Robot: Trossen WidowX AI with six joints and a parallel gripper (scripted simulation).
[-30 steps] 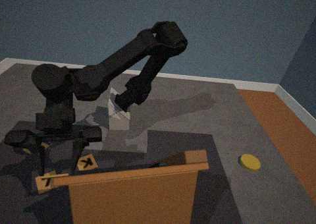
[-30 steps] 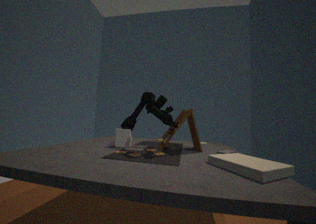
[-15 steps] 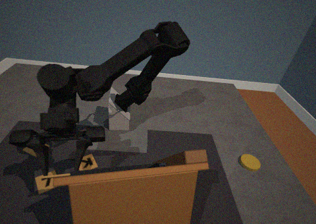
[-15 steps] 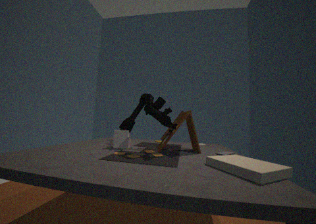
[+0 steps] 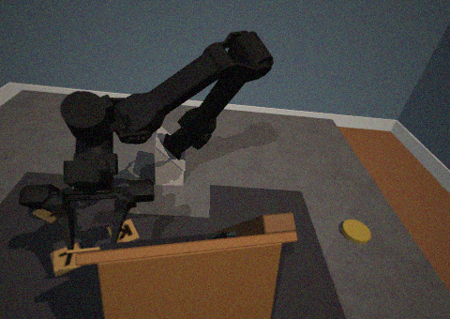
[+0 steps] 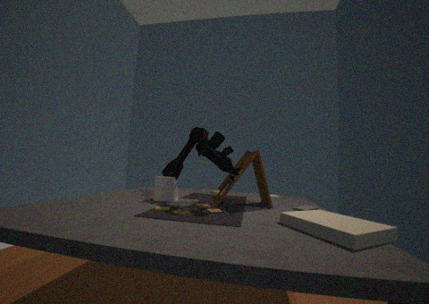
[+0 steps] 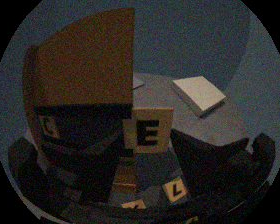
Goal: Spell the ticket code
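The ticket lies 7 cm behind my gripper tip, 11 cm to the left of it and 8 cm below it. From my gripper tip the other things lie so: dark mat (19 cm behind, 8 cm to the left, 16 cm below); then tile (31 cm behind, 14 cm to the right, 16 cm below); then long white slab (33 cm ahead, 26 cm to the right, 14 cm below).
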